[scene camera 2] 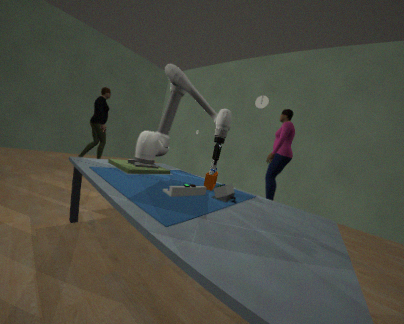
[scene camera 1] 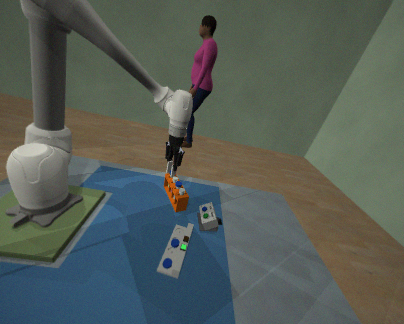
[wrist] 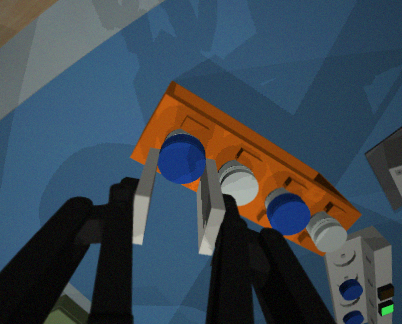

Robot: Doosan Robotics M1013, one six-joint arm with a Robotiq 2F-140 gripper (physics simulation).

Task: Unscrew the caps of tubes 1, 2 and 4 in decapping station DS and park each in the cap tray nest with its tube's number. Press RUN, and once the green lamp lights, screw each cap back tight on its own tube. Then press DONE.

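Frame: origin at the arm's base, x back, y right, z up, level; metres.
Where they show: gripper, fingertip midpoint: (scene camera 1: 170,173) (wrist: 179,171); arm's base, origin of the base link: (scene camera 2: 143,165) (scene camera 1: 48,205).
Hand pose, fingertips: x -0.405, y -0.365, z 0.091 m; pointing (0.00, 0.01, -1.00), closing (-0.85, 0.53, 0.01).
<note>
Each offset is from my fingertips to the top centre of the thing. "spot": to the spot under its first point.
The orange decapping station {dx -0.055, dy +0.050, dz -0.014 m} (scene camera 1: 177,202) (scene camera 2: 210,180) (wrist: 167,109) stands on the blue mat and holds a row of tubes. My gripper (scene camera 1: 172,170) (scene camera 2: 213,168) (wrist: 179,171) is shut on a blue cap {dx -0.006, dy -0.010, dz +0.012 m} (wrist: 182,159) that sits on top of the end tube farthest from the cap tray. The tube beside it {spot: dx -0.039, dy +0.024, dz +0.002 m} (wrist: 238,183) is open. The third tube carries a blue cap {dx -0.071, dy +0.070, dz +0.006 m} (wrist: 289,213) (scene camera 1: 178,184). The last tube {spot: dx -0.100, dy +0.102, dz +0.002 m} (wrist: 326,233) is open. The grey cap tray {dx -0.174, dy +0.345, dz -0.064 m} (scene camera 1: 172,273) (scene camera 2: 184,191) (wrist: 347,257) holds two blue caps {dx -0.161, dy +0.336, dz -0.092 m} (scene camera 1: 175,242) {dx -0.162, dy +0.423, dz -0.097 m} (scene camera 1: 167,263). Its lamp {dx -0.202, dy +0.364, dz -0.064 m} (scene camera 1: 183,247) glows green.
A grey button box {dx -0.269, dy +0.150, dz -0.033 m} (scene camera 1: 211,222) (scene camera 2: 224,191) with a blue button {dx -0.241, dy +0.136, dz -0.042 m} (scene camera 1: 204,208) and a green button {dx -0.256, dy +0.179, dz -0.042 m} (scene camera 1: 206,215) stands right of the station. The arm's base (scene camera 1: 53,161) sits on a green plate at the left. A woman in pink (scene camera 1: 204,64) (scene camera 2: 282,144) and a man in black (scene camera 2: 99,122) walk behind the table.
</note>
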